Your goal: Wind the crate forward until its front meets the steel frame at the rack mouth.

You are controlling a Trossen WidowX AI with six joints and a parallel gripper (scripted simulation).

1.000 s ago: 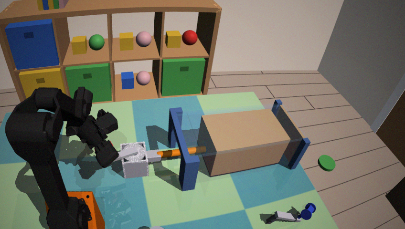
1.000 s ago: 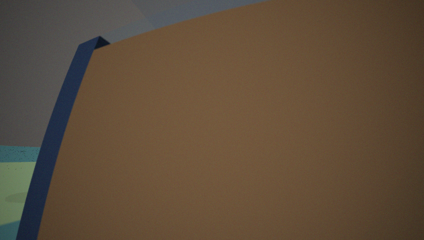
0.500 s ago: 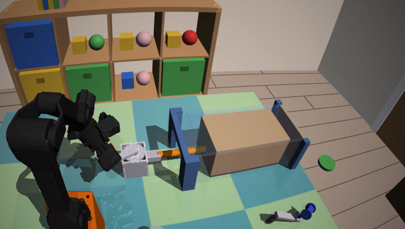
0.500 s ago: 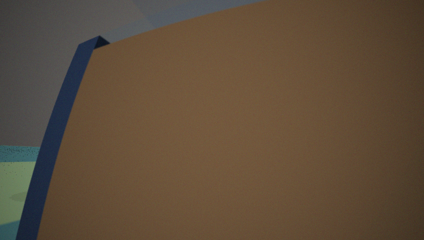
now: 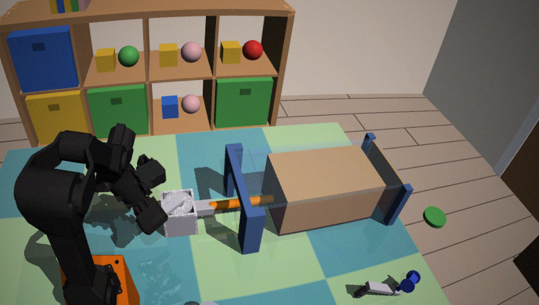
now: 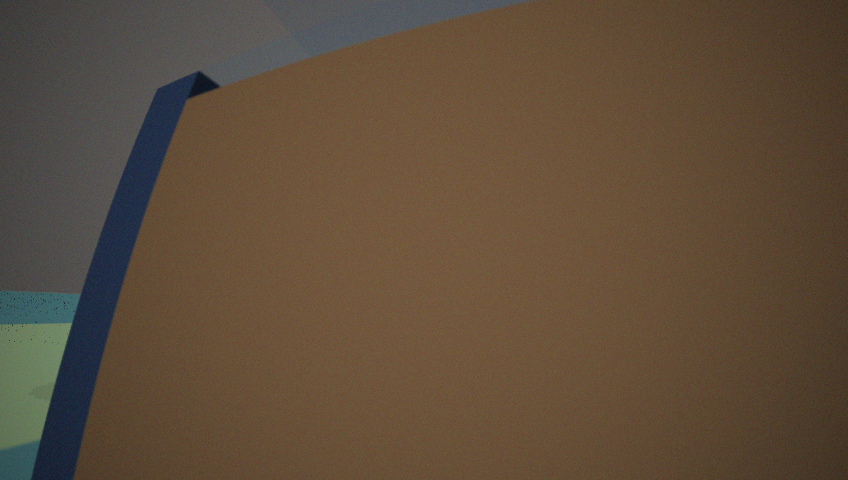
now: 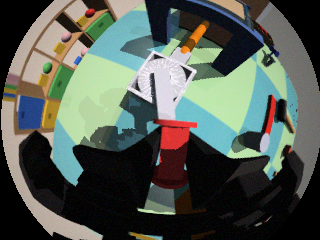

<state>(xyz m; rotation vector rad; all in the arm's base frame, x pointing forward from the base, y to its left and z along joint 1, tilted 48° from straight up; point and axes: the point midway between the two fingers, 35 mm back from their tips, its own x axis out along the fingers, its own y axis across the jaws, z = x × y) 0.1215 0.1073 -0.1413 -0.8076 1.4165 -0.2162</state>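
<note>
My gripper tip is 23 cm short of the blue frame, 3 cm to the right of it and 3 cm above it. Also, from my gripper tip: crank handle (3 cm below, 2 cm ahead, 1 cm to the left); red knob (2 cm behind, 1 cm to the right); grey winch (10 cm below, 5 cm ahead, 4 cm to the left).
</note>
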